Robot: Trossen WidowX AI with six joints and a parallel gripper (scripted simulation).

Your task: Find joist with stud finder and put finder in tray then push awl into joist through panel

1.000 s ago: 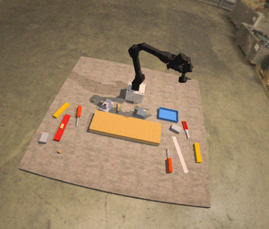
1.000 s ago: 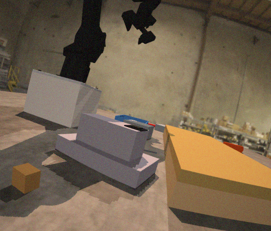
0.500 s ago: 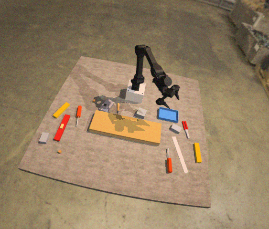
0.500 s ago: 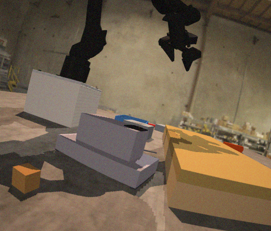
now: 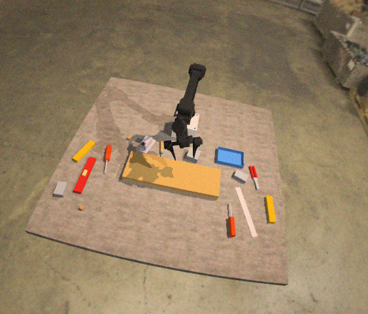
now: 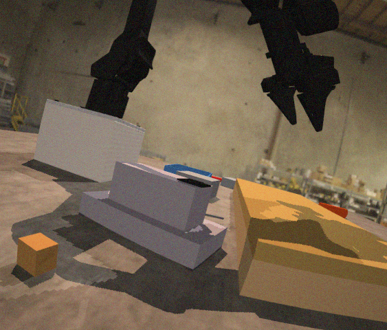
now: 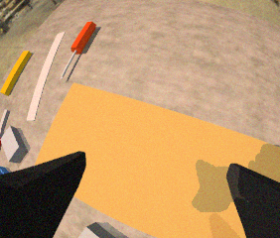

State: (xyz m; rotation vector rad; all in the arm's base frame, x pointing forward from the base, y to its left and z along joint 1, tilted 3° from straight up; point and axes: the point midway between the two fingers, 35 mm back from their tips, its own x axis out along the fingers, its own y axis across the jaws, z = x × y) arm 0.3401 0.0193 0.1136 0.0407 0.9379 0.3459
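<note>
Now: gripper tip 24 cm to the left of the grey stud finder, 16 cm past it and 13 cm above it. Round my gripper tip: square indicator window 24 cm to the right, 15 cm behind, 12 cm below; then blue tray 28 cm to the left, 22 cm behind, 16 cm below; then awl 17 cm below, 16 cm behind, 13 cm to the right.
</note>
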